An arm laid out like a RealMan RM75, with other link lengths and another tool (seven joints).
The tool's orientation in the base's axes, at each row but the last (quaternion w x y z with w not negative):
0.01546, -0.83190, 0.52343, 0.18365
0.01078, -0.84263, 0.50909, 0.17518
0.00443, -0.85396, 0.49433, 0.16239
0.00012, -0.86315, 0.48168, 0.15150
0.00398, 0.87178, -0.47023, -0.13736
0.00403, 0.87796, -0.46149, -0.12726
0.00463, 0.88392, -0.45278, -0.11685
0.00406, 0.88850, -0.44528, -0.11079
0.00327, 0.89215, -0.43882, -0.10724
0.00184, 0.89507, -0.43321, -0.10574
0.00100, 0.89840, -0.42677, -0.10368
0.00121, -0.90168, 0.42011, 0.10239
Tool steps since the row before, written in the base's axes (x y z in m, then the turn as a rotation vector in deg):
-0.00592, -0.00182, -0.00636, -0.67, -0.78, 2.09
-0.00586, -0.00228, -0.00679, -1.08, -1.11, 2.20
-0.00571, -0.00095, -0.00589, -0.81, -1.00, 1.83
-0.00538, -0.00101, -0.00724, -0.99, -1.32, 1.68
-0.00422, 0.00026, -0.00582, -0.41, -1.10, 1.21
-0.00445, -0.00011, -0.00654, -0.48, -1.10, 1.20
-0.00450, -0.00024, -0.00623, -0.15, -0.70, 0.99
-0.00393, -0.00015, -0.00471, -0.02, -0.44, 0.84
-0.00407, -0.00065, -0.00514, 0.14, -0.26, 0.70
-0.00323, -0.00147, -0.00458, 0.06, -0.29, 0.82
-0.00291, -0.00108, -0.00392, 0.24, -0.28, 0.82
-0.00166, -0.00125, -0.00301, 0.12, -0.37, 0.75
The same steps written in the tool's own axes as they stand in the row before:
0.00134, 0.00495, 0.00724, -0.26, 1.29, -1.92
0.00156, 0.00506, 0.00759, -0.18, 1.82, -1.98
-0.00016, 0.00441, 0.00698, -0.04, 1.48, -1.68
0.00010, 0.00396, 0.00817, 0.17, 1.78, -1.54
-0.00104, 0.00252, 0.00666, 0.40, 1.11, -1.20
-0.00088, 0.00285, 0.00733, 0.37, 1.17, -1.17
-0.00108, 0.00303, 0.00698, 0.28, 0.65, -1.00
-0.00125, 0.00270, 0.00537, 0.17, 0.37, -0.86
-0.00093, 0.00307, 0.00575, 0.15, 0.12, -0.73
0.00005, 0.00299, 0.00496, 0.11, 0.21, -0.84
-0.00023, 0.00256, 0.00429, 0.21, 0.07, -0.87
0.00047, 0.00181, 0.00314, 0.22, 0.21, -0.79

